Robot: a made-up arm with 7 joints. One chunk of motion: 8 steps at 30 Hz.
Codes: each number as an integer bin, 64 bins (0 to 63) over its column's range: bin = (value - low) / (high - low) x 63, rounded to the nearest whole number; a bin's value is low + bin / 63 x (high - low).
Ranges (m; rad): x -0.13..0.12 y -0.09..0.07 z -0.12..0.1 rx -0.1..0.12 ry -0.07..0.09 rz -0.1..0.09
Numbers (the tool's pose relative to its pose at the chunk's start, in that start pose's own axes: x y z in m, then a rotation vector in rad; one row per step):
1: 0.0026 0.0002 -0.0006 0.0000 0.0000 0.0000
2: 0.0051 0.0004 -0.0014 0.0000 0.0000 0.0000
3: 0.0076 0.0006 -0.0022 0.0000 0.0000 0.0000
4: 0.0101 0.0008 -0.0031 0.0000 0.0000 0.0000
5: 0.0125 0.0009 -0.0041 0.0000 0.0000 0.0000
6: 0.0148 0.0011 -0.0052 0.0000 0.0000 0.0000
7: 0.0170 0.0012 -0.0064 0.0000 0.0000 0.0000
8: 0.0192 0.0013 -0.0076 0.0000 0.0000 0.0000
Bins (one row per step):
1: 33 36 34 29 28 33
2: 34 36 34 29 28 33
3: 35 36 34 29 28 33
4: 35 36 33 29 28 33
5: 36 36 33 29 28 33
6: 36 36 33 29 28 33
7: 37 36 33 29 28 33
8: 38 36 32 29 28 33

